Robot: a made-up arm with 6 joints.
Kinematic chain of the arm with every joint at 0, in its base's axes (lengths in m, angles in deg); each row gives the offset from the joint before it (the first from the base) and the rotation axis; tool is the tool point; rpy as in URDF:
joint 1: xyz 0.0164 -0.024 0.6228 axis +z
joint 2: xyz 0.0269 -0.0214 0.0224 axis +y
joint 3: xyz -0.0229 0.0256 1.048 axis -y
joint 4: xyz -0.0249 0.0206 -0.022 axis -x
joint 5: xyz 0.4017 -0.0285 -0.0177 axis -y
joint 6: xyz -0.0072 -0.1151 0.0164 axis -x
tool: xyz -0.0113 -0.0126 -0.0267 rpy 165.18 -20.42 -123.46
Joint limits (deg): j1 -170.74..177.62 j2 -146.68..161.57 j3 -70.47..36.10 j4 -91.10..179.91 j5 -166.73..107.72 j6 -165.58..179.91
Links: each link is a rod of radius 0.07 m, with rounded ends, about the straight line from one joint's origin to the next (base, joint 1, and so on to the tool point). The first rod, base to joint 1, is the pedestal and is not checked.
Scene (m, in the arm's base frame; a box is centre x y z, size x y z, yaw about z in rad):
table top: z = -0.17
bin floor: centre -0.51 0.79 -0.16 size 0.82 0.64 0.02 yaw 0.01
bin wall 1: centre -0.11 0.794 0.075 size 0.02 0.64 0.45 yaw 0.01
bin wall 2: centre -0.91 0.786 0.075 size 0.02 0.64 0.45 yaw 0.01
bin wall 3: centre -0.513 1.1 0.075 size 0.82 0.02 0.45 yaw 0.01
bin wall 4: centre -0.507 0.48 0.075 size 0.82 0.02 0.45 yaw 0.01
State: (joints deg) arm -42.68 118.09 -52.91 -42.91 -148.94 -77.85
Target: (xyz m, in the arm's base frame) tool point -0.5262 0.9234 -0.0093
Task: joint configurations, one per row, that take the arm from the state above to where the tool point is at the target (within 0.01 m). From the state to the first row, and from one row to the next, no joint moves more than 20 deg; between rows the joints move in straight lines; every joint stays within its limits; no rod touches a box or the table.
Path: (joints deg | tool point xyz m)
1: -24.30 113.06 -46.13 -42.91 -149.06 -78.36 | 0.5347 -0.3220 0.2183
2: -5.92 108.04 -39.35 -42.90 -149.19 -78.86 | 0.6485 -0.1479 0.2228
3: 12.47 103.01 -32.57 -42.90 -149.31 -79.37 | 0.7092 0.0700 0.2349
4: 30.85 97.99 -25.80 -42.89 -149.43 -79.87 | 0.6976 0.3159 0.2567
5: 49.23 92.96 -19.02 -42.89 -149.55 -80.38 | 0.5996 0.5647 0.2908
6: 67.61 87.94 -12.24 -42.89 -149.68 -80.88 | 0.4107 0.7833 0.3386
7: 85.99 82.91 -5.46 -42.88 -149.80 -81.39 | 0.1406 0.9358 0.4016
8: 104.37 77.89 1.32 -42.88 -149.92 -81.90 | -0.1849 0.9895 0.4799
9: 122.76 72.86 8.10 -42.88 -150.04 -82.40 | -0.5263 0.9234 0.5738
10: 122.93 88.98 22.10 -40.56 -149.99 -82.62 | -0.5485 0.9579 0.2837
11: 123.10 105.09 36.10 -38.23 -149.94 -82.84 | -0.5262 0.9235 -0.0092

